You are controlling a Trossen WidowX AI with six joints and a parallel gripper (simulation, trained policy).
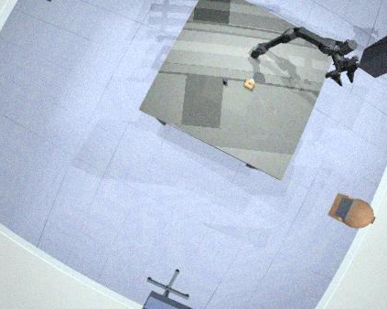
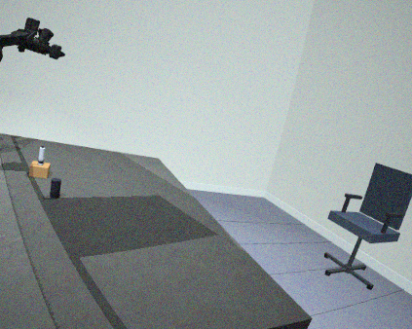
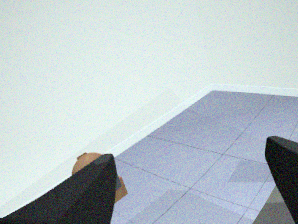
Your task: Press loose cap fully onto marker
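My gripper tip is 65 cm to the left of the dark cap, 43 cm above it and 13 cm short of it. Round my gripper tip: orange holder block 47 cm to the right, 44 cm below, 6 cm ahead.
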